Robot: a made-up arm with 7 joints.
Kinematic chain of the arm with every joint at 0, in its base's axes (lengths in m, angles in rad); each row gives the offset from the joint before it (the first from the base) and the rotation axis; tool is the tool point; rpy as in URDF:
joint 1: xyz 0 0 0 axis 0.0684 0.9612 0.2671
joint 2: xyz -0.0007 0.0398 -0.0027 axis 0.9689 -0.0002 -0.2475
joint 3: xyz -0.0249 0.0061 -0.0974 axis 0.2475 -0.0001 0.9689
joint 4: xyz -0.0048 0 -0.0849 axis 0.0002 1 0
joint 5: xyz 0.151 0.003 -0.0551 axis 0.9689 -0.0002 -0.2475
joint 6: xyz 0.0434 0 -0.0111 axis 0.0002 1 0
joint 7: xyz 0.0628 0 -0.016 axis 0.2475 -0.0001 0.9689
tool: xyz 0 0 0 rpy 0 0.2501 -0.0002
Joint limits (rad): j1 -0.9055..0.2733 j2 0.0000..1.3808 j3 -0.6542..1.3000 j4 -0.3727..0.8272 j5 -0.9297..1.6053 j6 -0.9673..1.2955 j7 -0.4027..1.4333
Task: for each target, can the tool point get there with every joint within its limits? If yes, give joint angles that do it. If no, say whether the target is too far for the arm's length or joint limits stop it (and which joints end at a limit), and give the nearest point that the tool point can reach.
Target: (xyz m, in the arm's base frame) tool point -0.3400 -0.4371 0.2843
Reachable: no: too far | nearest point 0.1447 -0.1636 0.0257 | short by 0.614 m
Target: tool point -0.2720 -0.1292 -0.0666
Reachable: no: joint limits stop it (at a limit: joint 1, joint 2, joint 3, joint 4, joint 5, joint 6) | nearest point -0.1216 -0.0672 -0.3744 | short by 0.348 m
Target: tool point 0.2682 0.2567 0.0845
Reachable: yes | joints -0.5620 0.9732 0.5213 -0.0640 0.4798 0.3160 0.4794
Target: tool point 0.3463 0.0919 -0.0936
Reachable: yes | joints -0.5932 0.5442 -0.0429 -0.0407 -0.1661 0.4560 0.2885
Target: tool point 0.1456 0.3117 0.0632
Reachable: yes | joints -0.2512 0.7314 1.0092 -0.2734 1.2813 0.4220 0.3126
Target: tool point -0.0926 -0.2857 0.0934
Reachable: no: joint limits stop it (at a limit: joint 1, joint 2, joint 3, joint 4, joint 6) | nearest point 0.1451 -0.1675 0.0218 | short by 0.275 m
